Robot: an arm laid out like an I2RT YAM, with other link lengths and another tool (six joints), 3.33 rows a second.
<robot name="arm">
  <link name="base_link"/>
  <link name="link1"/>
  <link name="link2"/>
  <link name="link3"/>
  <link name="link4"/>
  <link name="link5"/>
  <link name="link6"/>
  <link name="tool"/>
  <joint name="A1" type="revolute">
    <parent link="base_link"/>
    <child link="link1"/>
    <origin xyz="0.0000 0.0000 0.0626" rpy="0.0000 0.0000 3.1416"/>
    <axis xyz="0 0 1"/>
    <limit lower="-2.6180" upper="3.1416"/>
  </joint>
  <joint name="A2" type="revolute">
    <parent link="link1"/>
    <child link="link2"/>
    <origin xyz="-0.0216 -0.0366 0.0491" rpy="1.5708 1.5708 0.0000"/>
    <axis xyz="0 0 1"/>
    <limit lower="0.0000" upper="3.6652"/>
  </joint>
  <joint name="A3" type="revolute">
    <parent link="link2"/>
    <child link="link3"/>
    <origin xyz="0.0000 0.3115 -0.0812" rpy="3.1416 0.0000 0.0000"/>
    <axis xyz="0 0 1"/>
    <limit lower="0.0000" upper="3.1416"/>
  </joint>
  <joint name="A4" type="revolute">
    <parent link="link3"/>
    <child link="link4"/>
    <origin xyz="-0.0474 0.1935 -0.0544" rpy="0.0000 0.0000 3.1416"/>
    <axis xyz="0 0 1"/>
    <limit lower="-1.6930" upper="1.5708"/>
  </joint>
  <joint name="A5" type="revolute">
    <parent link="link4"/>
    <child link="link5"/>
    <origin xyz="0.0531 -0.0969 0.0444" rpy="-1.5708 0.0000 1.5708"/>
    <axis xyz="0 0 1"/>
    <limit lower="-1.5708" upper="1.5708"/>
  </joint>
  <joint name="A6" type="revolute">
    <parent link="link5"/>
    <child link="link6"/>
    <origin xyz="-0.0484 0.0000 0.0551" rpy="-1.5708 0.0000 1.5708"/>
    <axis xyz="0 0 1"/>
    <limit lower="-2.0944" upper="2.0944"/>
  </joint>
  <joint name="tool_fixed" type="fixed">
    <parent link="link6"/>
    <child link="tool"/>
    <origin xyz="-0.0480 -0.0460 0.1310" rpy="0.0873 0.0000 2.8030"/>
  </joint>
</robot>
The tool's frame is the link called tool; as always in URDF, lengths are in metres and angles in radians.
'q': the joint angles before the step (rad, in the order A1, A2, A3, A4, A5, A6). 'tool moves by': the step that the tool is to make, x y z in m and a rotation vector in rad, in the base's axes. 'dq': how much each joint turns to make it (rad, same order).
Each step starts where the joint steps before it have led.
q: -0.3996 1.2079 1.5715 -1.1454 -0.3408 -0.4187
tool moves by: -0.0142 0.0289 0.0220 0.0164 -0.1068 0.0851
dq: 0.0216 -0.1071 0.0000 -0.0150 -0.0844 -0.0015
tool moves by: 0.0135 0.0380 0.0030 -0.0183 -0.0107 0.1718
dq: 0.1888 -0.0116 -0.0002 0.0037 0.0224 -0.0006
